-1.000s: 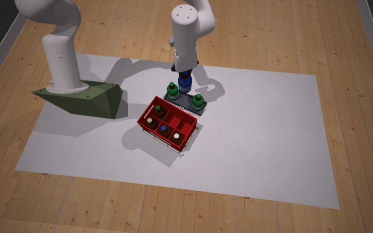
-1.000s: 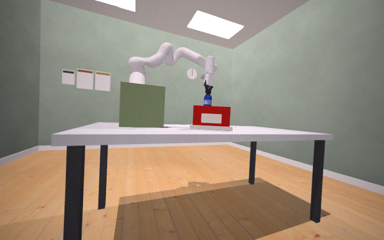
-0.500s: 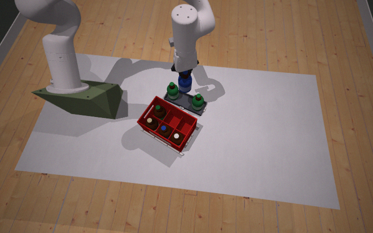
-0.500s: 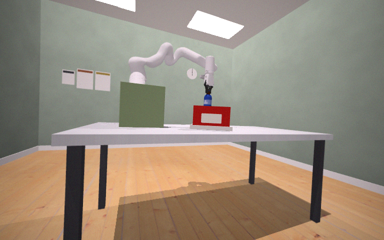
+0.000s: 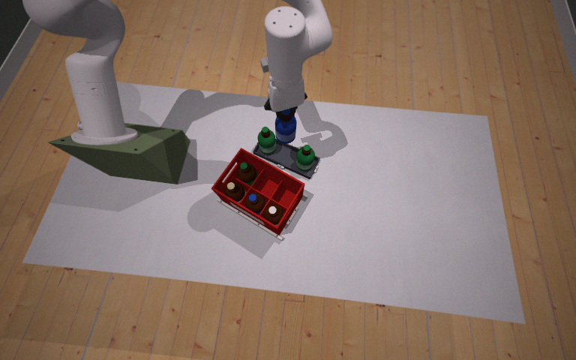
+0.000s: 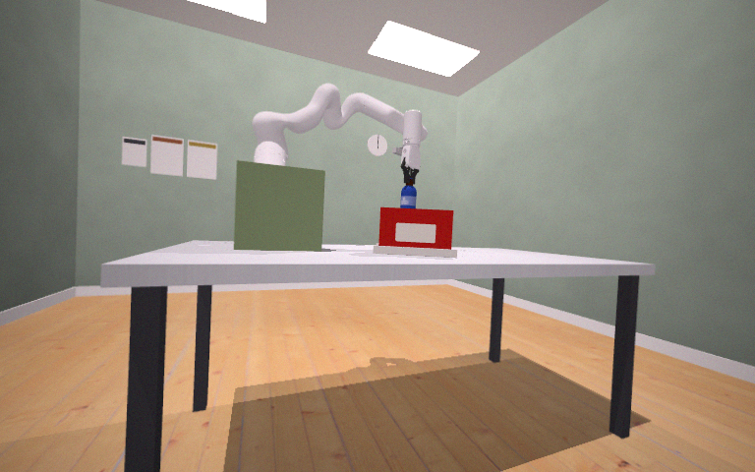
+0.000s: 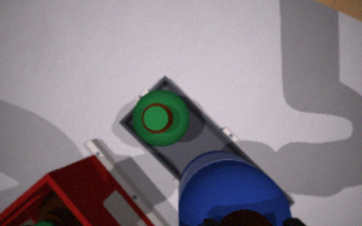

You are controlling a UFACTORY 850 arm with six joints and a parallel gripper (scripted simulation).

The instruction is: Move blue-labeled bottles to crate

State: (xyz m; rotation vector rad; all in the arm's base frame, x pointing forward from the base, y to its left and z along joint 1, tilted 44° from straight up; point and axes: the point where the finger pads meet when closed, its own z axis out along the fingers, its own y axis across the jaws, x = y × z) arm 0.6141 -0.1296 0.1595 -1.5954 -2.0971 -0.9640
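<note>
The blue-labeled bottle lies 7 cm below my hand. The rest, counted from my hand: red crate (10 cm behind, 19 cm to the right, 25 cm below); green bottle (8 cm behind, 4 cm to the left, 25 cm below); dark tray (32 cm below).
</note>
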